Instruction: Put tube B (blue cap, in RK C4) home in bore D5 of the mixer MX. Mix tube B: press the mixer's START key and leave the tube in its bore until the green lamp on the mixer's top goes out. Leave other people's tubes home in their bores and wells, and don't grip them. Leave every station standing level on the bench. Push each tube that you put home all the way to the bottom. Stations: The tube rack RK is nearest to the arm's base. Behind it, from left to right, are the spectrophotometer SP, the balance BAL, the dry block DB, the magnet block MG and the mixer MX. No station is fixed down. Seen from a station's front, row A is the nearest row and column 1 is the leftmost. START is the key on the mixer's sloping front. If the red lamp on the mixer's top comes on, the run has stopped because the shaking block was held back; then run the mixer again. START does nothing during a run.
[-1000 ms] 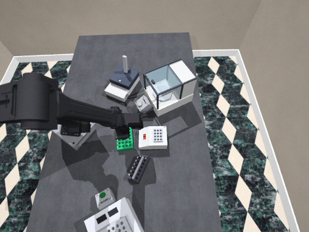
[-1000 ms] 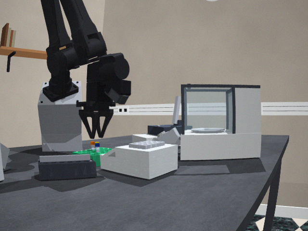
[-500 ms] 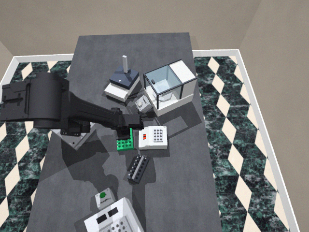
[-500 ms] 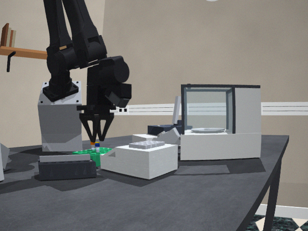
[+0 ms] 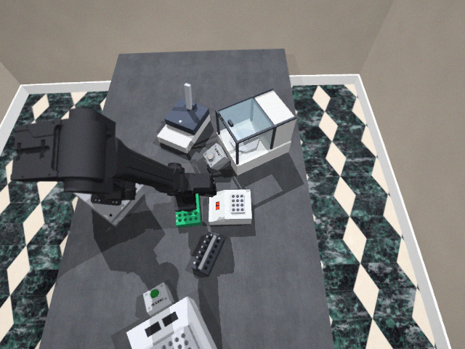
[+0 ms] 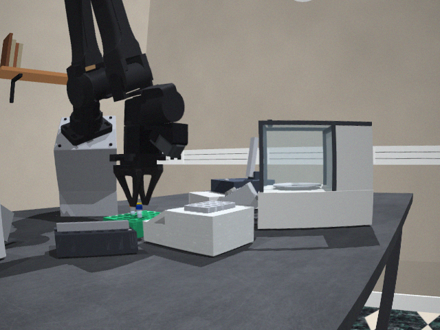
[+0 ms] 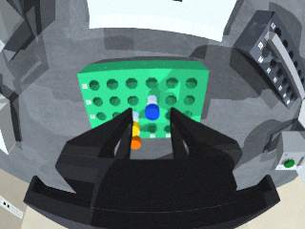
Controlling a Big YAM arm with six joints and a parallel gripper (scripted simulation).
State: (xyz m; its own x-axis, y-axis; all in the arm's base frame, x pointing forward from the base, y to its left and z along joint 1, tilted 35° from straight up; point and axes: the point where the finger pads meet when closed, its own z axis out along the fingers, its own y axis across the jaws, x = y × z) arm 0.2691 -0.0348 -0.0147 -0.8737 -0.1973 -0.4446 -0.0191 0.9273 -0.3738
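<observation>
Right now my hand is 3 cm above the tube B. Round my hand: orange-capped tube 4 cm behind, 2 cm to the left, 3 cm below; then green rack RK 1 cm behind, 1 cm to the left, 4 cm below; then yellow-capped tube 2 cm behind, 2 cm to the left, 3 cm below.
</observation>
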